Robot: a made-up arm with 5 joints.
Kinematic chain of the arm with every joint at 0, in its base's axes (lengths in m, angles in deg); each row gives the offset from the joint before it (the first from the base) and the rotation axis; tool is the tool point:
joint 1: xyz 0 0 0.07 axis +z
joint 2: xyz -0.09 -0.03 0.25 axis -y
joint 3: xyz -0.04 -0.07 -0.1 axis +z
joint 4: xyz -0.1 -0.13 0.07 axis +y
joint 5: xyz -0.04 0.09 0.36 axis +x
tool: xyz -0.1 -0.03 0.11
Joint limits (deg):
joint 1: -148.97..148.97
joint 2: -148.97..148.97
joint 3: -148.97..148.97
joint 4: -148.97..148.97
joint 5: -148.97..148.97
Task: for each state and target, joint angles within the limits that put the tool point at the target. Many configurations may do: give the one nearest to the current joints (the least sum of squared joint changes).
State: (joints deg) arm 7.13 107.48 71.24 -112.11 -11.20
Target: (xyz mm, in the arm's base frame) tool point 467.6 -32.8 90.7
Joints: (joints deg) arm 28.20 86.58 45.14 -148.97 -39.96
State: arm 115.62 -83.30 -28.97 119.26 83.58
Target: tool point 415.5 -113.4 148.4
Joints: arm 111.17 -80.00 -23.72 134.66 67.88
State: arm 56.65 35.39 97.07 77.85 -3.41
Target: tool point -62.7 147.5 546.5
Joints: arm 41.95 18.72 59.81 82.55 9.14
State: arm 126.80 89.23 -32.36 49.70 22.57
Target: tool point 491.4 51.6 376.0
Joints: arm 140.24 96.99 -35.05 70.02 41.34
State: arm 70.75 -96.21 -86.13 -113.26 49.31
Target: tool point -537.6 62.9 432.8
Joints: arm 39.79 -87.81 -95.01 -105.09 33.86
